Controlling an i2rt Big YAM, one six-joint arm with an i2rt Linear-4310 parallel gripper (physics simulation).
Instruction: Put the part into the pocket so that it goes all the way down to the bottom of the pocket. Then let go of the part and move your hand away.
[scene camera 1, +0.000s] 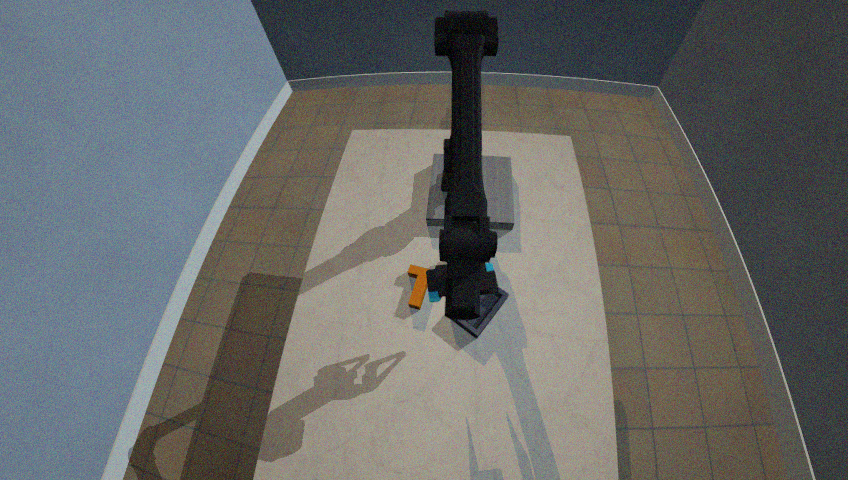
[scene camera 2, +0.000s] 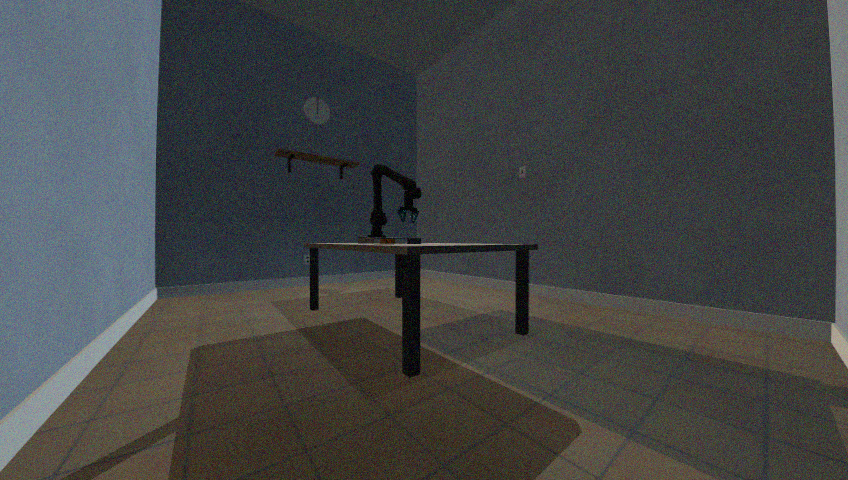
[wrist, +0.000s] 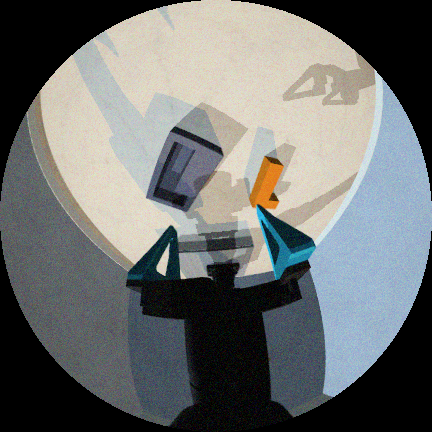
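Observation:
The part, an orange L-shaped block, lies flat on the table, left of the pocket block in scene camera 1. The dark grey block with the L-shaped pocket sits turned at an angle; its pocket is empty in the wrist view. The arm hides much of this block in scene camera 1. My gripper is open and empty, fingers pointing down, well above the table. In the wrist view its right fingertip appears just below the part's short leg.
The arm's base stands on a grey slab behind the part and the pocket block. The pale table carries these things and several arm shadows. A wall shelf hangs beyond the table in scene camera 2.

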